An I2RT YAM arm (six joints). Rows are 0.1 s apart.
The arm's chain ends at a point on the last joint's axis. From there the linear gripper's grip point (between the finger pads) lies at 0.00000 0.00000 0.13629 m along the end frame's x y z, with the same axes.
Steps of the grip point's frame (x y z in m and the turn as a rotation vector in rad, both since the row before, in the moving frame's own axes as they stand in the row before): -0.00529, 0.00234, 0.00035, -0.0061, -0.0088, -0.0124; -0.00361, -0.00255, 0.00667, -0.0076, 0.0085, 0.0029; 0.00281, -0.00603, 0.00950, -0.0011, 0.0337, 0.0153; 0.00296, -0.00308, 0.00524, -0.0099, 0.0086, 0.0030; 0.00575, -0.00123, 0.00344, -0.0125, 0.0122, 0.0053; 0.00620, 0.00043, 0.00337, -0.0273, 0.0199, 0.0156; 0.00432, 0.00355, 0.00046, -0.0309, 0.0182, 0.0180
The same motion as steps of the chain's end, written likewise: -0.00410, 0.00150, 0.00036, -0.0061, -0.0088, -0.0124; -0.00477, -0.00359, 0.00668, -0.0076, 0.0085, 0.0029; -0.00178, -0.00622, 0.00958, -0.0011, 0.0337, 0.0153; 0.00179, -0.00443, 0.00525, -0.0099, 0.0086, 0.0030; 0.00409, -0.00294, 0.00346, -0.0125, 0.0122, 0.0053; 0.00352, -0.00331, 0.00345, -0.0273, 0.0199, 0.0156; 0.00188, -0.00068, 0.00055, -0.0309, 0.0182, 0.0180
